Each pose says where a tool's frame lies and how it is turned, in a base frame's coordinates. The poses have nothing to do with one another.
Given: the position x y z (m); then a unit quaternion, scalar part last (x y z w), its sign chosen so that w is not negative.
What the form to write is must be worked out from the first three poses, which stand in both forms.
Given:
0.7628 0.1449 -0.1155 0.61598 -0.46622 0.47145 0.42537
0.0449 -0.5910 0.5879 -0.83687 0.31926 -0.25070 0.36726
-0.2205 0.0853 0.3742 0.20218 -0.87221 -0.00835 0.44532
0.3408 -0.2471 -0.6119 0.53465 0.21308 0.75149 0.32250
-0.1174 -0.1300 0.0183 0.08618 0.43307 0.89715 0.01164
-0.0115 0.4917 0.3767 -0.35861 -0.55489 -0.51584 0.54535
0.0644 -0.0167 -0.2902 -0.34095 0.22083 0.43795 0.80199
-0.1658 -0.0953 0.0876 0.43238 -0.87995 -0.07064 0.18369
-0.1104 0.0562 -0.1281 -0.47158 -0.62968 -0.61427 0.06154
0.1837 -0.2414 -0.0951 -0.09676 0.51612 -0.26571 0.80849
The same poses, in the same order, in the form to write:
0.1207 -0.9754 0.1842 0.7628; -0.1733 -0.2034 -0.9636 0.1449; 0.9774 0.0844 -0.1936 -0.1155; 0 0 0 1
0.6704 -0.3502 0.6541 0.0449; -0.7185 -0.5264 0.4546 -0.5910; 0.1851 -0.7748 -0.6045 0.5879; 0 0 0 1
-0.5216 -0.3452 -0.7802 -0.2205; -0.3601 0.9181 -0.1655 0.0853; 0.7734 0.1946 -0.6032 0.3742; 0 0 0 1
-0.2203 -0.2569 0.9410 0.3408; 0.7126 -0.7012 -0.0246 -0.2471; 0.6661 0.6651 0.3375 -0.6119; 0 0 0 1
-0.9849 0.0538 0.1647 -0.1174; 0.0955 -0.6246 0.7751 -0.1300; 0.1446 0.7791 0.6100 0.0183; 0 0 0 1
-0.1480 0.9606 -0.2352 -0.0115; -0.1646 0.2106 0.9636 0.4917; 0.9752 0.1813 0.1270 0.3767; 0 0 0 1
0.5189 -0.8530 0.0556 0.0644; 0.5519 0.3839 0.7403 -0.0167; -0.6528 -0.3535 0.6700 -0.2902; 0 0 0 1
-0.5586 -0.7350 -0.3844 -0.1658; -0.7869 0.6161 -0.0345 -0.0953; 0.2622 0.2832 -0.9225 0.0876; 0 0 0 1
-0.5476 0.6695 0.5019 -0.1104; 0.5183 -0.1994 0.8316 0.0562; 0.6569 0.7155 -0.2378 -0.1281; 0 0 0 1
0.3260 0.3298 0.8860 0.1837; -0.5295 0.8401 -0.1178 -0.2414; -0.7831 -0.4307 0.4485 -0.0951; 0 0 0 1

